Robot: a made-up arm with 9 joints.
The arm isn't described. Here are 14 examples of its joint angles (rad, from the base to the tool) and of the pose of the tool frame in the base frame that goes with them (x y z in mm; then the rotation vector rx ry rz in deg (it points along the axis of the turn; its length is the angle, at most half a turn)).
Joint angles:
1: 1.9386 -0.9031 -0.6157 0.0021 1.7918 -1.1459 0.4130 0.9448 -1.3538
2: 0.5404 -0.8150 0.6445 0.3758 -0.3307 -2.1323 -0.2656 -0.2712 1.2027
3: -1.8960 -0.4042 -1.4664 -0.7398 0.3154 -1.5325 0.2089 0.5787 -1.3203
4: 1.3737 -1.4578 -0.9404 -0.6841 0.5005 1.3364 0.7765 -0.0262 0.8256
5: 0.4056 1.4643 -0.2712 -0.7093 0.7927 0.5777 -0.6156 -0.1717 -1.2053
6: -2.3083 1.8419 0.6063 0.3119 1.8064 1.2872 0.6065 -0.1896 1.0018
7: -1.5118 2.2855 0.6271 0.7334 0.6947 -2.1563 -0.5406 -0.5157 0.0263
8: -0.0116 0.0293 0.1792 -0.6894 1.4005 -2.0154 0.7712 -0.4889 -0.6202
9: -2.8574 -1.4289 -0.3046 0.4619 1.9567 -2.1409 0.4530 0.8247 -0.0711
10: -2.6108 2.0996 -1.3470 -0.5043 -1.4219 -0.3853 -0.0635 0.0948 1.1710
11: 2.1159 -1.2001 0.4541 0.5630 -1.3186 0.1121 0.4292 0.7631 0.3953
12: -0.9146 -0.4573 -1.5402 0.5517 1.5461 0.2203 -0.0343 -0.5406 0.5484
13: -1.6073 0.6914 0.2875 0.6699 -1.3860 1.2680 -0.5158 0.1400 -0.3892
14: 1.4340 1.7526 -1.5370 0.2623 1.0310 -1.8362 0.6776 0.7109 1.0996
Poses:
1: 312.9 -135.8 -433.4 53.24 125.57 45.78
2: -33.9 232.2 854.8 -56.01 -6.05 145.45
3: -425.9 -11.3 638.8 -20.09 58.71 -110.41
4: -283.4 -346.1 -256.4 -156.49 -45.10 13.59
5: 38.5 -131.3 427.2 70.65 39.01 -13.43
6: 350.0 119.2 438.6 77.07 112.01 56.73
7: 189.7 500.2 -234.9 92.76 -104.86 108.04
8: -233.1 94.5 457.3 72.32 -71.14 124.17
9: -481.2 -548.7 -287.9 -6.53 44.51 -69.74
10: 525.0 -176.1 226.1 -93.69 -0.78 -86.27
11: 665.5 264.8 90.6 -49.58 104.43 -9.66
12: -215.5 -348.8 503.2 21.26 -26.23 -129.99
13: 282.7 -335.6 -693.4 -1.37 7.70 -107.62
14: -42.5 -719.4 483.3 -29.77 128.42 31.55
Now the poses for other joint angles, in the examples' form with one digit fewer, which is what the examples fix.
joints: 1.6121 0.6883 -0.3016 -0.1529 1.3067 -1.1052 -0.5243 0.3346 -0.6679
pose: 322 16 509 44.4 -78.9 148.2
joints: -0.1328 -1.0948 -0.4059 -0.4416 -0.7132 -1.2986 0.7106 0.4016 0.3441
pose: -574 524 107 165.3 56.4 -31.6
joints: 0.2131 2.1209 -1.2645 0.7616 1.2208 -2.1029 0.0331 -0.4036 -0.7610
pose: -238 -669 -145 -23.4 -126.6 -110.5
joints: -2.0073 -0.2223 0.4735 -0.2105 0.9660 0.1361 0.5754 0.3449 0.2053
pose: -342 -408 -189 82.8 -40.2 -18.8
